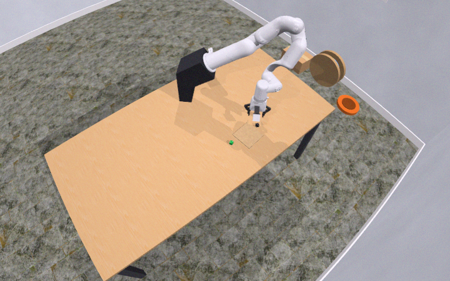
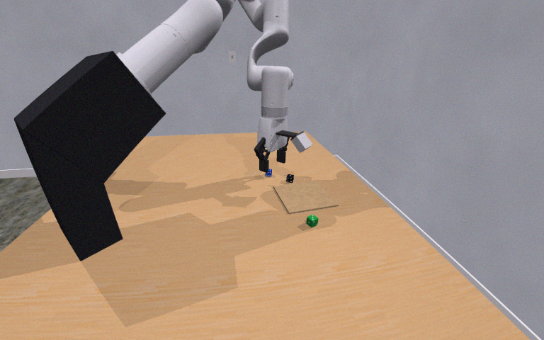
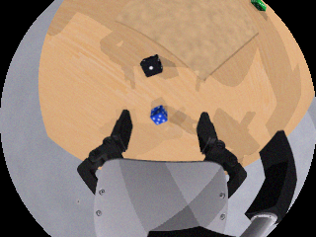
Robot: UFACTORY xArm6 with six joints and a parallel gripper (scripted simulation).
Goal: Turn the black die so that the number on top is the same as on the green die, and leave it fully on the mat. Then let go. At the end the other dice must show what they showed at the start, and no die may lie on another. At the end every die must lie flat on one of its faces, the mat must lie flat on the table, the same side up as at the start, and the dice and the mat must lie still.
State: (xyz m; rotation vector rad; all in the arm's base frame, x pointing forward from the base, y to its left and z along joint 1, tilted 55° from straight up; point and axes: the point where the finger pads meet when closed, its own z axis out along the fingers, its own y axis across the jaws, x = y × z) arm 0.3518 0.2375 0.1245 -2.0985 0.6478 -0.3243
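The blue die is 40 mm below my hand, 20 mm to the left of it and 20 mm behind it. Also, from my hand: green die: 210 mm to the right, 150 mm ahead, 40 mm below; black die: 60 mm ahead, 40 mm below, 10 mm to the right; tan mat: 110 mm ahead, 80 mm to the right, 50 mm below.
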